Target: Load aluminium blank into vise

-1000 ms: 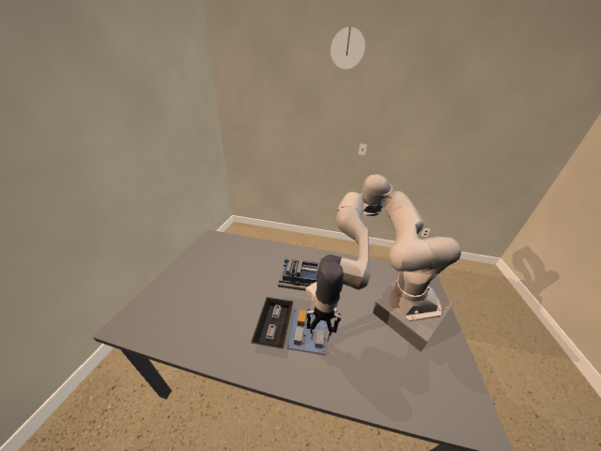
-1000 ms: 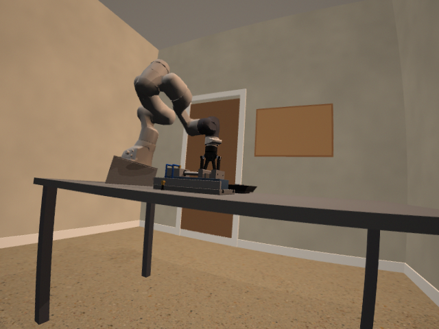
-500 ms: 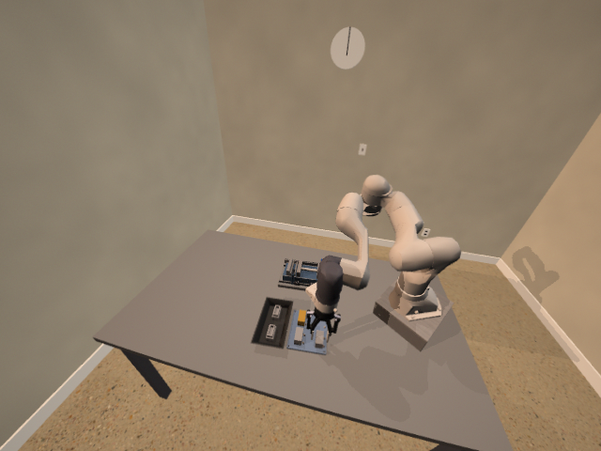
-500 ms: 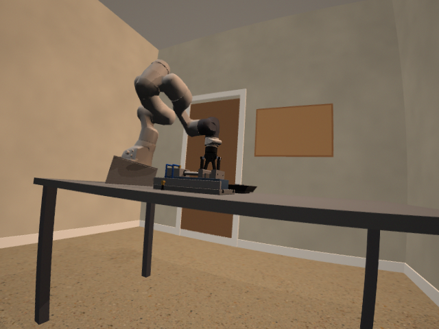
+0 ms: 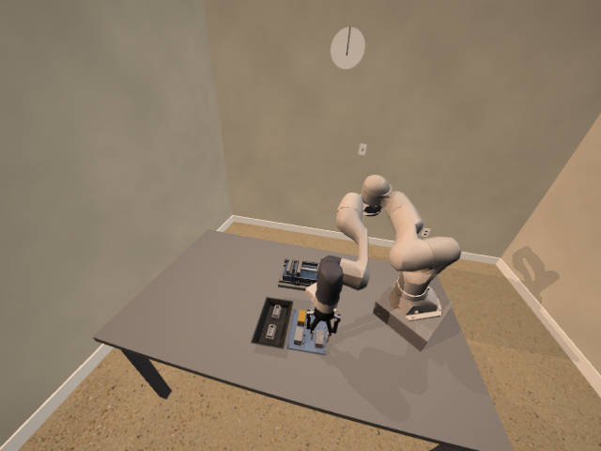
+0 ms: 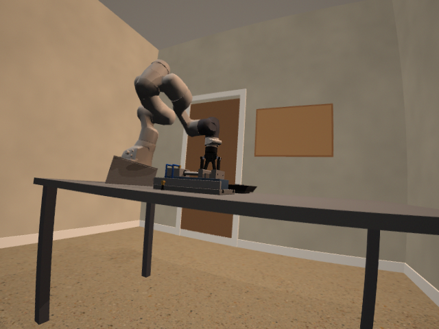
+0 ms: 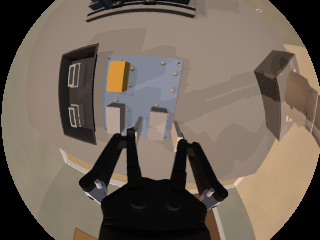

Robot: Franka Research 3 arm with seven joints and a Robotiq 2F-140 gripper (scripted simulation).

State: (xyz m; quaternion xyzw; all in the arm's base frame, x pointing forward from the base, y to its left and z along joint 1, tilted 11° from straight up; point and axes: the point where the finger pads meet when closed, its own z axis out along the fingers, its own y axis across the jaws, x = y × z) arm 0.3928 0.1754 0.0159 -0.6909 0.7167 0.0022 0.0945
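Now: hand 90 mm short of the brass blank, 90 mm to the left of it and 40 mm above it. Round my hand: vise (90 mm ahead, 370 mm to the right, 20 mm below).
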